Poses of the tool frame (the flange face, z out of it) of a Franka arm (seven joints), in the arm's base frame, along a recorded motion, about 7 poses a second.
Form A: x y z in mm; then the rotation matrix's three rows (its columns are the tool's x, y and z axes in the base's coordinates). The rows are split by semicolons.
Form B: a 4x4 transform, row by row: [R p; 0 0 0 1], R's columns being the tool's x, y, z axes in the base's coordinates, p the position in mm. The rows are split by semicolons. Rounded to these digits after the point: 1 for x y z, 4 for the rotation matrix.
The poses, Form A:
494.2, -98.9, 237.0; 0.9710, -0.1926, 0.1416; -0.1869, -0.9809, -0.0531; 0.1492, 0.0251, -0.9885
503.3, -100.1, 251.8; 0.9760, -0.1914, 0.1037; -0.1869, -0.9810, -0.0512; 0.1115, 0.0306, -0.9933
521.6, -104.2, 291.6; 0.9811, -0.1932, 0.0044; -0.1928, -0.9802, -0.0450; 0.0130, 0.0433, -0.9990
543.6, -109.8, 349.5; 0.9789, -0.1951, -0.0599; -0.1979, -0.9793, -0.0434; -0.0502, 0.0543, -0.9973
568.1, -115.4, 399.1; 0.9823, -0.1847, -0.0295; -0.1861, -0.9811, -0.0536; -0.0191, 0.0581, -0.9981
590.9, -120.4, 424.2; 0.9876, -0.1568, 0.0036; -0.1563, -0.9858, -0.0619; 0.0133, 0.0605, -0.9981
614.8, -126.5, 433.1; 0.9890, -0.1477, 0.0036; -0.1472, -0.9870, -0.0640; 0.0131, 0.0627, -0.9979
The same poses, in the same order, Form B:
0.9710, -0.1926, 0.1416, 494.2; -0.1869, -0.9809, -0.0531, -98.9; 0.1492, 0.0251, -0.9885, 237.0; 0, 0, 0, 1
0.9760, -0.1914, 0.1037, 503.3; -0.1869, -0.9810, -0.0512, -100.1; 0.1115, 0.0306, -0.9933, 251.8; 0, 0, 0, 1
0.9811, -0.1932, 0.0044, 521.6; -0.1928, -0.9802, -0.0450, -104.2; 0.0130, 0.0433, -0.9990, 291.6; 0, 0, 0, 1
0.9789, -0.1951, -0.0599, 543.6; -0.1979, -0.9793, -0.0434, -109.8; -0.0502, 0.0543, -0.9973, 349.5; 0, 0, 0, 1
0.9823, -0.1847, -0.0295, 568.1; -0.1861, -0.9811, -0.0536, -115.4; -0.0191, 0.0581, -0.9981, 399.1; 0, 0, 0, 1
0.9876, -0.1568, 0.0036, 590.9; -0.1563, -0.9858, -0.0619, -120.4; 0.0133, 0.0605, -0.9981, 424.2; 0, 0, 0, 1
0.9890, -0.1477, 0.0036, 614.8; -0.1472, -0.9870, -0.0640, -126.5; 0.0131, 0.0627, -0.9979, 433.1; 0, 0, 0, 1

